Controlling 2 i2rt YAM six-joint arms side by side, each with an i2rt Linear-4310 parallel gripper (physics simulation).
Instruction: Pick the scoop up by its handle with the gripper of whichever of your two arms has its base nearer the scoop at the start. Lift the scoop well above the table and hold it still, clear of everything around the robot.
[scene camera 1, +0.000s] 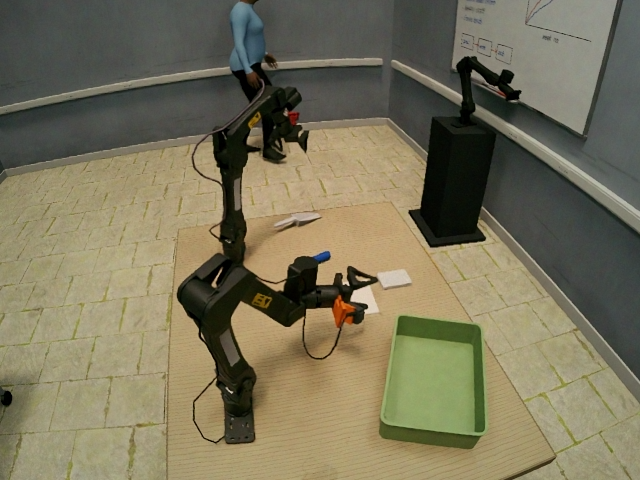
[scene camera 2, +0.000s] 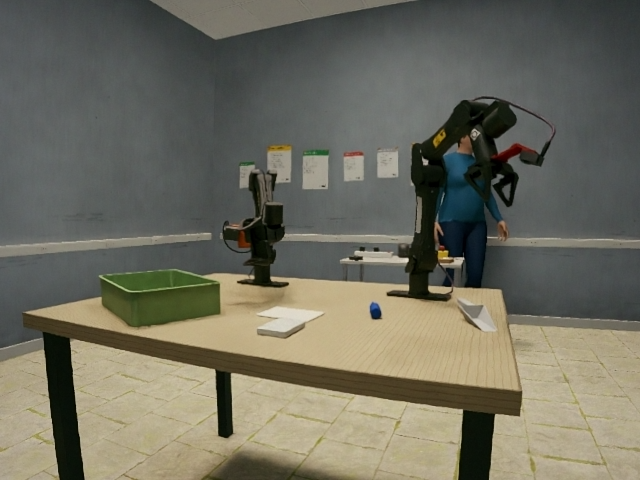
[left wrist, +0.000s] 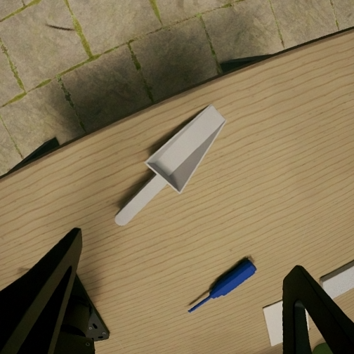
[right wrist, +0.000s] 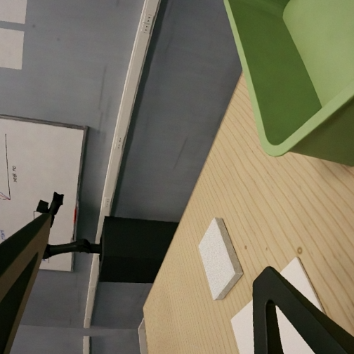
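Seen in the pictures: left gripper, fingertip midpoint: (scene camera 1: 293, 151) (scene camera 2: 498, 203); right gripper, fingertip midpoint: (scene camera 1: 372, 293) (scene camera 2: 242, 247); left arm's base at its link origin: (scene camera 2: 418, 296); right arm's base at its link origin: (scene camera 1: 238, 408) (scene camera 2: 262, 284).
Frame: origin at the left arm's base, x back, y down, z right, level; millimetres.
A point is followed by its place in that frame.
Observation:
The light grey scoop (scene camera 1: 305, 219) @[x -262, y -2, z -242 mm] (scene camera 2: 476, 315) @[x -216, y -9, z -219 mm] (left wrist: 187, 150) lies on the table near its far edge in scene camera 1, and near the right edge in scene camera 2. In the left wrist view its open pan points up and right and its handle points down and left. My left gripper (scene camera 1: 305, 142) (scene camera 2: 498, 202) @[x -227, y -286, z -267 mm] (left wrist: 190, 257) is open and empty, high above the table and well apart from the scoop. My right gripper (scene camera 1: 371, 293) @[x -410, y -169, z 370 mm] (scene camera 2: 258, 259) (right wrist: 163, 253) is open and empty, above the table and away from the scoop.
A blue screwdriver (scene camera 1: 322, 256) @[x -309, y -24, z 25 mm] (scene camera 2: 375, 310) @[x -334, y -23, z 5 mm] (left wrist: 234, 279), a white block (scene camera 1: 394, 279) @[x -533, y -15, z 153 mm] (scene camera 2: 280, 327) @[x -558, y -15, z 131 mm] (right wrist: 218, 260) and white paper (scene camera 1: 368, 300) @[x -435, y -5, z 231 mm] (scene camera 2: 297, 313) @[x -397, y -5, z 196 mm] lie on the table. A green bin (scene camera 1: 429, 436) @[x -497, y -44, z 727 mm] (scene camera 2: 165, 307) @[x -637, y -38, z 418 mm] stands there too. A person (scene camera 1: 247, 36) (scene camera 2: 465, 191) is behind my left arm. A black pedestal (scene camera 1: 454, 180) stands beyond the table.

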